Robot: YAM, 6 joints.
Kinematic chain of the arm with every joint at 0, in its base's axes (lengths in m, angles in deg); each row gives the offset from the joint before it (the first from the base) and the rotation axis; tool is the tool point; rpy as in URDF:
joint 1: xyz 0 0 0.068 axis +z
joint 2: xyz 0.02 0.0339 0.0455 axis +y
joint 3: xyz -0.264 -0.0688 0 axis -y
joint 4: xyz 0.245 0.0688 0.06 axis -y
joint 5: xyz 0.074 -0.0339 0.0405 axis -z
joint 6: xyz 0.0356 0 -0.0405 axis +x
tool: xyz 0 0 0 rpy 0 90 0
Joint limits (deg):
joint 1: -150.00..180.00
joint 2: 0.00..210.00
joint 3: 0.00..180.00
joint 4: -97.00..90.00
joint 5: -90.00..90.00
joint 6: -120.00..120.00
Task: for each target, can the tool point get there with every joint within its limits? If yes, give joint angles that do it. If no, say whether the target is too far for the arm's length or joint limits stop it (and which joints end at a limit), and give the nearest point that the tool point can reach.
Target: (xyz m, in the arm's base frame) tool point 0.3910 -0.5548 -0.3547
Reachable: no: too far | nearest point 0.3075 -0.4363 -0.2413 | short by 0.184 m
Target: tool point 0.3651 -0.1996 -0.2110
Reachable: yes | joints -24.08 183.87 97.42 37.01 69.17 58.33
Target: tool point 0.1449 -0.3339 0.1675
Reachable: yes | joints -71.77 112.80 74.93 -45.56 -68.78 -61.61
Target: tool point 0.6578 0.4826 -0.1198
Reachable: no: too far | nearest point 0.5004 0.3671 -0.0626 | short by 0.203 m
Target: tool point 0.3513 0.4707 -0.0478
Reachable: yes | joints 51.05 175.83 129.39 20.54 -39.56 61.83
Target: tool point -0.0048 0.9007 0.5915
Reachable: no: too far | nearest point -0.0030 0.5700 0.4120 | short by 0.376 m
